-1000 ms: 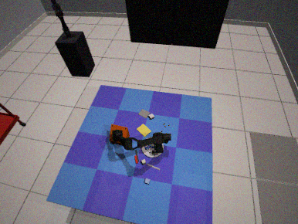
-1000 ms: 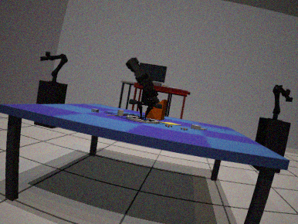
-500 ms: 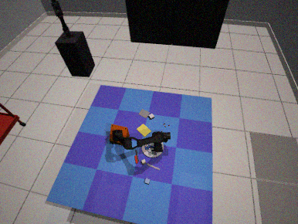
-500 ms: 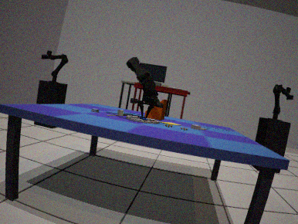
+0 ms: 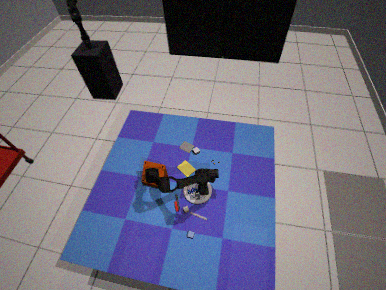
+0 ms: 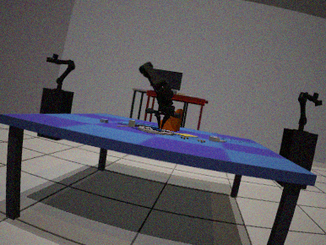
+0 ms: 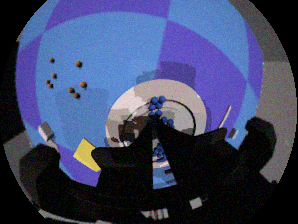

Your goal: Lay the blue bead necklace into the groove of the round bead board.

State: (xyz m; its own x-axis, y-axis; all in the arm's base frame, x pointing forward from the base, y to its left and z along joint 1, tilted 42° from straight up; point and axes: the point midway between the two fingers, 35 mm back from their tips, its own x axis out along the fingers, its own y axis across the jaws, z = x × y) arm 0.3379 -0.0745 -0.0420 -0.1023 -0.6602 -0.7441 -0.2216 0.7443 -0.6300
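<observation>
My gripper tip is now 3 cm past the round white bead board, 2 cm to the left of it and 1 cm above it. Also, from my gripper tip: red-handled tool 16 cm behind, 14 cm to the right, 2 cm below; then yellow card 14 cm to the left, 14 cm behind, 2 cm below; then thin pale stick 20 cm to the right, 2 cm below.
</observation>
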